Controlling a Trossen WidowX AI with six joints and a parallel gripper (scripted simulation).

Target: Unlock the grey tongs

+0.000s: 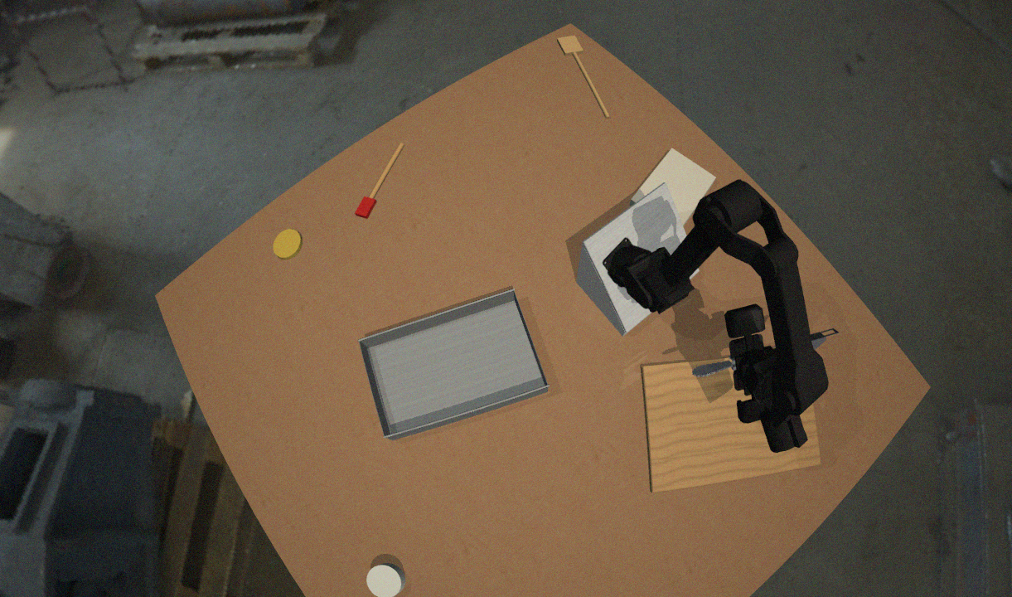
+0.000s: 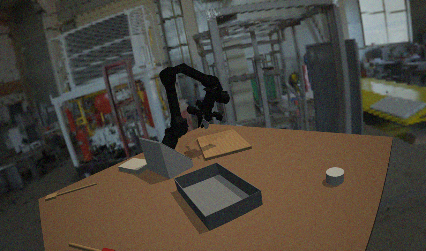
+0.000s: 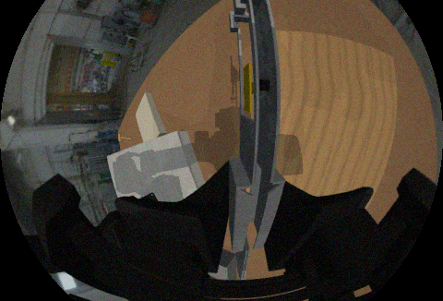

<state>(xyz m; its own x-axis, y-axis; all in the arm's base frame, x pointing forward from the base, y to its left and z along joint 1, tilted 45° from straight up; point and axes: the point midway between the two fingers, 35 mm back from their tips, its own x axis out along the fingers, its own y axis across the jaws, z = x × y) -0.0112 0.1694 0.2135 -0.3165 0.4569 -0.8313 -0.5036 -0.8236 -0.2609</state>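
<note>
The wooden board lies 120 mm below my gripper tip, 90 mm to the left of it and 50 mm ahead of it. Round my gripper tip: roasting tin: 360 mm to the right, 350 mm ahead, 100 mm below; cream slab: 310 mm to the right, 240 mm behind, 110 mm below; white cylinder: 720 mm ahead, 160 mm to the right, 110 mm below.
</note>
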